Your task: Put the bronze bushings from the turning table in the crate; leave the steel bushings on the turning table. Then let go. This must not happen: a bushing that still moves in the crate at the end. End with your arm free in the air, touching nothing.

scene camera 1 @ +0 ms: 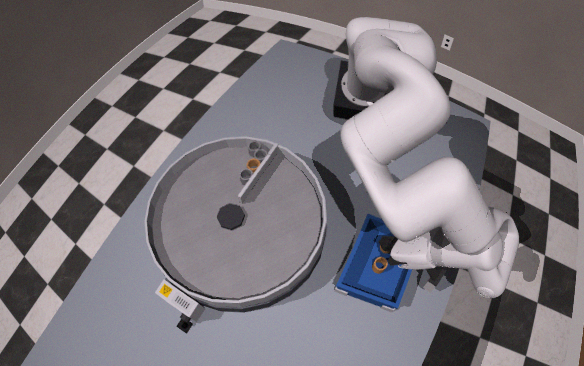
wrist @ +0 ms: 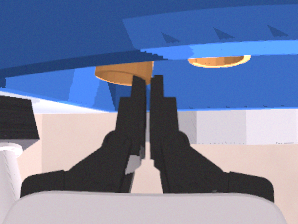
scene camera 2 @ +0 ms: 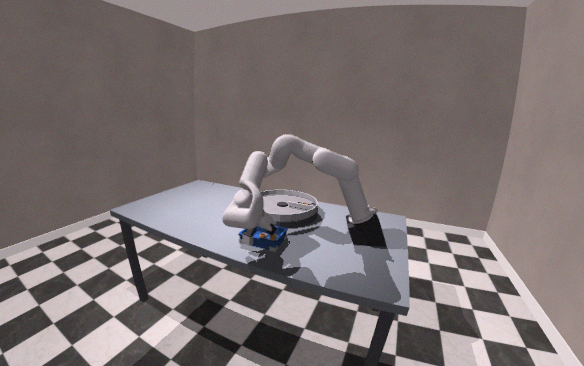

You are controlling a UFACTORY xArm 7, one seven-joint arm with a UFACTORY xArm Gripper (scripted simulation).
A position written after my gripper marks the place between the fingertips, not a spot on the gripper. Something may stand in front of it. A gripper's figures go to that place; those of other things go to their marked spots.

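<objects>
There's a turning table (scene camera 1: 210, 243) sitting 79 cm from the lens, and my gripper (scene camera 1: 382, 243) is 80 cm from the lens.
</objects>
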